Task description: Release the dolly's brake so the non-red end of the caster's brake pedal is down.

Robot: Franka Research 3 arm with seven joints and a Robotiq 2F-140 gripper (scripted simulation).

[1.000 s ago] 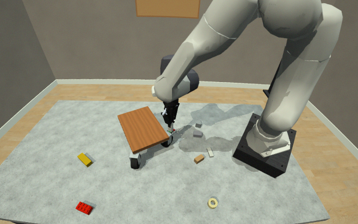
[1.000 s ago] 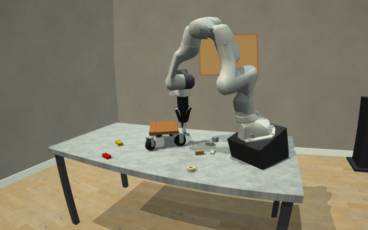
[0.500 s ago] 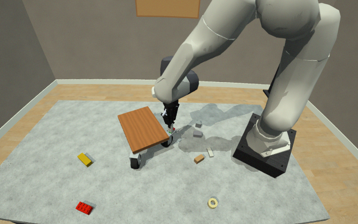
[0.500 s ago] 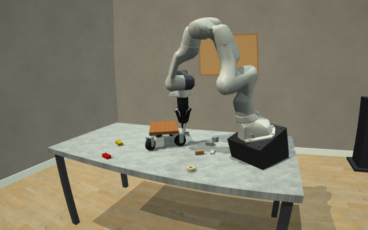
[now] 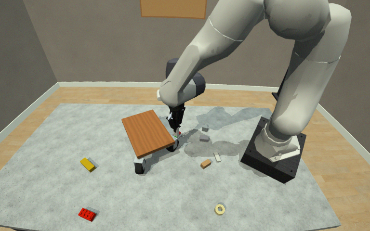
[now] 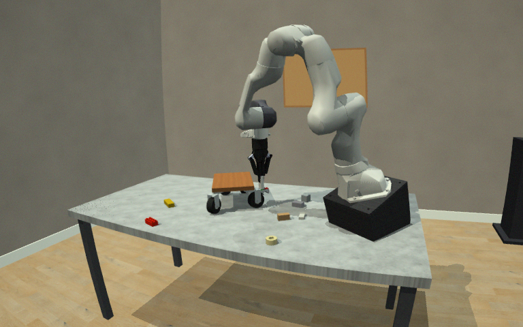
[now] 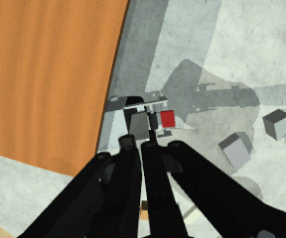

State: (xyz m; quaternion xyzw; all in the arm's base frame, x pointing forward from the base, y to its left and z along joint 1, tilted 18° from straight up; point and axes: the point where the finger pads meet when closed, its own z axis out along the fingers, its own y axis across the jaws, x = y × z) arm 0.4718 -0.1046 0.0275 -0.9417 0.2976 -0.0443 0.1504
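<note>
Right now the brake pedal is 10 mm behind my hand, 10 mm to the right of it and 40 mm below it. Round my hand: tan block (170 mm behind, 120 mm to the left, 110 mm below); then white piece (240 mm behind, 70 mm to the left, 120 mm below); then yellow brick (460 mm ahead, 180 mm to the left, 120 mm below).
</note>
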